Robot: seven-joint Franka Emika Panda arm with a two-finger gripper.
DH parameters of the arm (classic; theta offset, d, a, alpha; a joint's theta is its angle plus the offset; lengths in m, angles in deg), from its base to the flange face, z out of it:
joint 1: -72.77 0.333 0 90
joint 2: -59 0 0 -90
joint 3: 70.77 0.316 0.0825 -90
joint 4: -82.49 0 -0.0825 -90
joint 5: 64.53 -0.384 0 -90
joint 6: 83.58 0 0.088 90
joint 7: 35.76 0.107 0 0
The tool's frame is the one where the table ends.
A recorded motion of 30 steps. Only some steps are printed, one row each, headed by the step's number.
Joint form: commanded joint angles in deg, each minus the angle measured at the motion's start. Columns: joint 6, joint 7, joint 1, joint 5, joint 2, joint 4, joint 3.
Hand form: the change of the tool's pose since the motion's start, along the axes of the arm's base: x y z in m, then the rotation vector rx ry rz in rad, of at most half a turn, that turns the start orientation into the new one. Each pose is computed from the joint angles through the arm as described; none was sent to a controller.
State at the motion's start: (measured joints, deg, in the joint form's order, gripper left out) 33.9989 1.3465 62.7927 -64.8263 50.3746 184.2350 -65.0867
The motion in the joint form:
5: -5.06 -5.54 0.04 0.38 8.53 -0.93 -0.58
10: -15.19 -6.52 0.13 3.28 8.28 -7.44 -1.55
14: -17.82 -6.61 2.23 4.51 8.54 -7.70 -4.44
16: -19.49 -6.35 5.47 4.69 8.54 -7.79 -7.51
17: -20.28 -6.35 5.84 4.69 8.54 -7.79 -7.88
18: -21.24 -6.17 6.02 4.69 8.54 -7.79 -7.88
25: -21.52 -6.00 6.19 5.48 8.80 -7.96 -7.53
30: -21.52 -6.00 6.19 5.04 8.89 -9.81 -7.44
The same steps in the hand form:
5: -0.0350 -0.0004 0.0880 -0.0429 -0.0737 0.0885
10: -0.0442 -0.0129 0.1235 -0.0862 0.0008 0.0953
14: -0.0508 -0.0223 0.1238 -0.1024 0.0412 0.0836
16: -0.0534 -0.0208 0.1218 -0.1011 0.0687 0.0815
17: -0.0548 -0.0207 0.1205 -0.0991 0.0823 0.0812
18: -0.0563 -0.0189 0.1190 -0.0966 0.0986 0.0808
25: -0.0574 -0.0151 0.1226 -0.1107 0.0974 0.0867
30: -0.0565 -0.0135 0.1390 -0.1078 0.0627 0.0862

